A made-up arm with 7 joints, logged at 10 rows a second.
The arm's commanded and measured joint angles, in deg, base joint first. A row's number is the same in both.
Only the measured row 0 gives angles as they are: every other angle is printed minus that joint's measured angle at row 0.
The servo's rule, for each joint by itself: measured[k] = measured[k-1] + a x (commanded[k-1-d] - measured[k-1]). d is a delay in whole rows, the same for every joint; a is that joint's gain. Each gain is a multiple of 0.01, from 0.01 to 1. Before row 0 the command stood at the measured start. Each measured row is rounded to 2 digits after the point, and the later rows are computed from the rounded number. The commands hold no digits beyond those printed.
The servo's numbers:
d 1
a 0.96 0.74 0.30 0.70 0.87 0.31 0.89
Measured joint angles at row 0: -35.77 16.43 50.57 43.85 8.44 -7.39 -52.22
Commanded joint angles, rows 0 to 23: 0.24 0.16 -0.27 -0.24 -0.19 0.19 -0.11; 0.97 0.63 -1.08 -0.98 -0.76 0.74 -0.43; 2.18 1.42 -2.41 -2.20 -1.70 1.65 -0.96; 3.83 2.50 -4.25 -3.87 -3.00 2.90 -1.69; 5.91 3.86 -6.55 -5.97 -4.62 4.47 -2.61; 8.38 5.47 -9.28 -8.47 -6.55 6.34 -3.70; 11.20 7.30 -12.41 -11.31 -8.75 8.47 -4.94; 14.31 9.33 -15.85 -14.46 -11.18 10.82 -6.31; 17.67 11.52 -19.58 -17.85 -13.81 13.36 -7.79; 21.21 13.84 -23.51 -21.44 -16.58 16.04 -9.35; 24.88 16.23 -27.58 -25.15 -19.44 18.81 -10.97; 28.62 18.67 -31.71 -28.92 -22.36 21.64 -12.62; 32.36 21.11 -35.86 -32.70 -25.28 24.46 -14.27; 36.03 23.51 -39.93 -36.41 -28.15 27.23 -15.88; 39.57 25.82 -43.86 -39.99 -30.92 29.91 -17.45; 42.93 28.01 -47.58 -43.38 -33.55 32.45 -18.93; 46.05 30.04 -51.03 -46.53 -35.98 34.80 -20.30; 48.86 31.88 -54.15 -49.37 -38.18 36.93 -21.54; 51.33 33.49 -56.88 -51.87 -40.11 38.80 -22.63; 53.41 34.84 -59.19 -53.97 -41.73 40.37 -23.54; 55.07 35.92 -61.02 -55.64 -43.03 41.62 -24.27; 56.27 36.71 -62.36 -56.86 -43.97 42.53 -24.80; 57.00 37.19 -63.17 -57.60 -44.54 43.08 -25.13; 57.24 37.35 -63.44 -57.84 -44.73 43.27 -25.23
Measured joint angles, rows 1 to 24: 0.00 0.00 0.00 0.00 0.00 0.00 0.00; 0.23 0.12 -0.08 -0.17 -0.17 0.06 -0.10; 0.94 0.50 -0.38 -0.74 -0.68 0.27 -0.39; 2.13 1.18 -0.99 -1.76 -1.57 0.70 -0.90; 3.76 2.16 -1.97 -3.24 -2.81 1.38 -1.60; 5.82 3.42 -3.34 -5.15 -4.38 2.34 -2.50; 8.28 4.94 -5.12 -7.47 -6.27 3.58 -3.57; 11.08 6.69 -7.31 -10.16 -8.43 5.10 -4.79; 14.18 8.64 -9.87 -13.17 -10.82 6.87 -6.14; 17.53 10.77 -12.78 -16.45 -13.42 8.88 -7.61; 21.06 13.04 -16.00 -19.94 -16.17 11.10 -9.16; 24.73 15.40 -19.47 -23.59 -19.01 13.49 -10.77; 28.46 17.82 -23.14 -27.32 -21.92 16.02 -12.42; 32.20 20.25 -26.96 -31.09 -24.84 18.64 -14.07; 35.88 22.66 -30.85 -34.81 -27.72 21.30 -15.68; 39.42 25.00 -34.75 -38.44 -30.50 23.97 -17.26; 42.79 27.23 -38.60 -41.90 -33.15 26.60 -18.75; 45.92 29.31 -42.33 -45.14 -35.61 29.14 -20.13; 48.74 31.21 -45.88 -48.10 -37.85 31.55 -21.38; 51.23 32.90 -49.18 -50.74 -39.82 33.80 -22.49; 53.32 34.34 -52.18 -53.00 -41.48 35.84 -23.42; 55.00 35.51 -54.83 -54.85 -42.83 37.63 -24.18; 56.22 36.40 -57.09 -56.26 -43.82 39.15 -24.73; 56.97 36.98 -58.91 -57.20 -44.45 40.37 -25.09
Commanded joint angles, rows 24 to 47: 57.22 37.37 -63.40 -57.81 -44.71 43.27 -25.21; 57.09 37.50 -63.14 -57.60 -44.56 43.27 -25.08; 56.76 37.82 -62.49 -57.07 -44.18 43.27 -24.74; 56.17 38.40 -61.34 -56.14 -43.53 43.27 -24.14; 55.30 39.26 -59.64 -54.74 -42.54 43.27 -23.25; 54.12 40.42 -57.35 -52.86 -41.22 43.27 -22.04; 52.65 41.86 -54.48 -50.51 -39.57 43.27 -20.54; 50.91 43.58 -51.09 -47.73 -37.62 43.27 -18.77; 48.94 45.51 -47.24 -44.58 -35.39 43.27 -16.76; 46.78 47.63 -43.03 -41.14 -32.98 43.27 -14.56; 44.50 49.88 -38.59 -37.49 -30.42 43.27 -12.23; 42.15 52.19 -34.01 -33.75 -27.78 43.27 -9.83; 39.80 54.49 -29.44 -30.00 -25.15 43.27 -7.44; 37.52 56.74 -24.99 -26.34 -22.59 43.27 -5.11; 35.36 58.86 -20.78 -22.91 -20.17 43.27 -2.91; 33.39 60.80 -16.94 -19.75 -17.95 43.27 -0.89; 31.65 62.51 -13.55 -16.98 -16.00 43.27 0.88; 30.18 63.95 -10.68 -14.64 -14.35 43.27 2.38; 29.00 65.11 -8.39 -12.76 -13.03 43.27 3.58; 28.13 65.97 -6.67 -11.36 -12.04 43.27 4.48; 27.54 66.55 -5.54 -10.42 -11.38 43.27 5.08; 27.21 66.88 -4.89 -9.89 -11.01 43.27 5.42; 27.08 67.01 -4.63 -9.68 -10.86 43.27 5.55; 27.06 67.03 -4.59 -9.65 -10.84 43.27 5.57
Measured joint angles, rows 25 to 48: 57.23 37.25 -60.27 -57.65 -44.69 41.27 -25.21; 57.22 37.34 -61.21 -57.76 -44.71 41.89 -25.21; 57.10 37.46 -61.79 -57.65 -44.58 42.32 -25.09; 56.77 37.73 -62.00 -57.24 -44.23 42.61 -24.78; 56.19 38.23 -61.80 -56.47 -43.62 42.81 -24.21; 55.34 38.99 -61.15 -55.26 -42.68 42.95 -23.36; 54.17 40.05 -60.01 -53.58 -41.41 43.05 -22.19; 52.71 41.39 -58.35 -51.43 -39.81 43.12 -20.72; 50.98 43.01 -56.17 -48.84 -37.90 43.17 -18.98; 49.02 44.86 -53.49 -45.86 -35.72 43.20 -17.00; 46.87 46.91 -50.35 -42.56 -33.34 43.22 -14.83; 44.59 49.11 -46.82 -39.01 -30.80 43.24 -12.52; 42.25 51.39 -42.98 -35.33 -28.17 43.25 -10.13; 39.90 53.68 -38.92 -31.60 -25.54 43.26 -7.74; 37.62 55.94 -34.74 -27.92 -22.97 43.26 -5.40; 35.45 58.10 -30.55 -24.41 -20.53 43.26 -3.18; 33.47 60.10 -26.47 -21.15 -18.29 43.26 -1.14; 31.72 61.88 -22.59 -18.23 -16.30 43.26 0.66; 30.24 63.41 -19.02 -15.72 -14.60 43.26 2.19; 29.05 64.67 -15.83 -13.65 -13.23 43.26 3.43; 28.17 65.63 -13.08 -12.05 -12.19 43.26 4.36; 27.57 66.31 -10.82 -10.91 -11.49 43.26 5.00; 27.22 66.73 -9.04 -10.20 -11.07 43.26 5.37; 27.09 66.94 -7.72 -9.84 -10.89 43.26 5.53
